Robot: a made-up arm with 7 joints.
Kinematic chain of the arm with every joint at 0, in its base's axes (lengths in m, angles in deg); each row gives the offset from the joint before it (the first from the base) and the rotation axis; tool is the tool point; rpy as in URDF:
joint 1: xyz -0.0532 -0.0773 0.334 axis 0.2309 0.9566 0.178
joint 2: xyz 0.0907 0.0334 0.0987 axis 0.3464 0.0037 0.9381
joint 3: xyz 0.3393 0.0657 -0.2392 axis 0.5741 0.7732 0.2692
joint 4: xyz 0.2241 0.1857 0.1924 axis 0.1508 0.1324 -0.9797
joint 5: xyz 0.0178 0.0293 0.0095 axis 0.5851 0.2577 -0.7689
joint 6: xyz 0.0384 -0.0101 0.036 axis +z
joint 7: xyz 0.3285 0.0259 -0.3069 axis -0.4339 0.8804 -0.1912
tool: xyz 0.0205 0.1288 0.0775 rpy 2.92 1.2 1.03
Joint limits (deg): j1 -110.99..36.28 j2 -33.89..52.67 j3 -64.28..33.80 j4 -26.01..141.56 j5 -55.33..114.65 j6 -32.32..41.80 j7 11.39..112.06
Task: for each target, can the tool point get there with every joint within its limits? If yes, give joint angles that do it. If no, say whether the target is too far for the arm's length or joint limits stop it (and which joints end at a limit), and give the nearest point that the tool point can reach.
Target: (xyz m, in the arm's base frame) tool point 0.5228 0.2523 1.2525
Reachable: yes | joints -80.39 16.90 3.35 62.36 30.81 30.24 43.63
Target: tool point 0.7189 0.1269 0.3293
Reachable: yes | joints -5.14 31.00 -38.22 86.44 17.90 -6.38 38.11
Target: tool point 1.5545 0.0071 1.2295
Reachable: no: too far | nearest point 1.0572 -0.0108 0.9529 | short by 0.569 m
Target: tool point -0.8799 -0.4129 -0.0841
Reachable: no: joint limits stop it (at a limit: joint 1, joint 2, joint 3, joint 5, joint 6) | nearest point -0.5406 -0.2863 0.6188 | short by 0.791 m
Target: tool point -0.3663 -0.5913 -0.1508
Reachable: no: joint limits stop it (at a limit: joint 1, joint 2, joint 5, joint 6) | nearest point 0.0175 -0.3174 -0.1776 | short by 0.472 m
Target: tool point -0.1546 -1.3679 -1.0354
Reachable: no: too far | nearest point 0.2717 -0.4464 -0.4474 | short by 1.173 m
